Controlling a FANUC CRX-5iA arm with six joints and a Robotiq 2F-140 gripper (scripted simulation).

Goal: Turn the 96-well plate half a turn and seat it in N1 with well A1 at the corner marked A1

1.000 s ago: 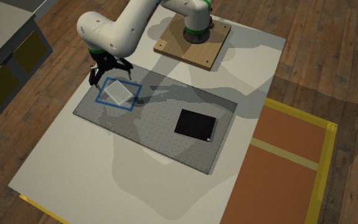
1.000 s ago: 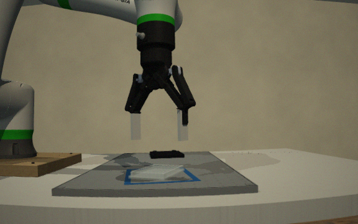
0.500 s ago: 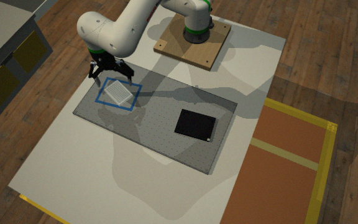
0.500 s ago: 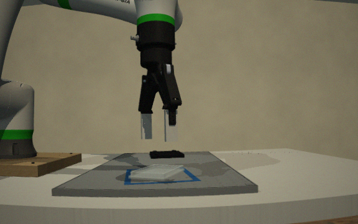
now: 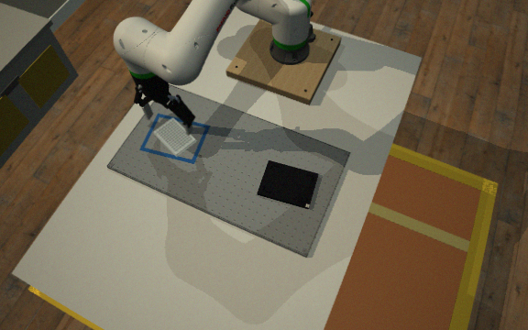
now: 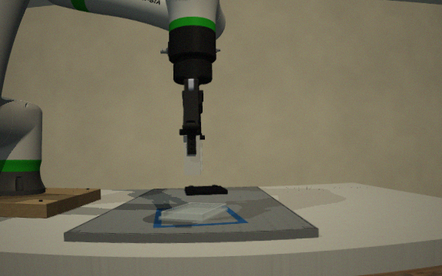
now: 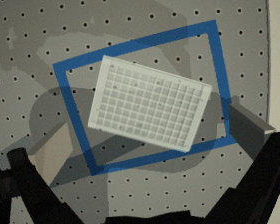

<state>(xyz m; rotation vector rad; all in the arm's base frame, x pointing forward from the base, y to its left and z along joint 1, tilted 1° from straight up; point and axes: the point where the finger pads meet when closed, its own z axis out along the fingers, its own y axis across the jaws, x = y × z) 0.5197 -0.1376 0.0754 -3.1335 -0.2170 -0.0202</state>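
Right now my hand is 8 cm above the 96-well plate. Also, from my hand: A1 mark: 1 cm behind, 49 cm to the left, 8 cm below.
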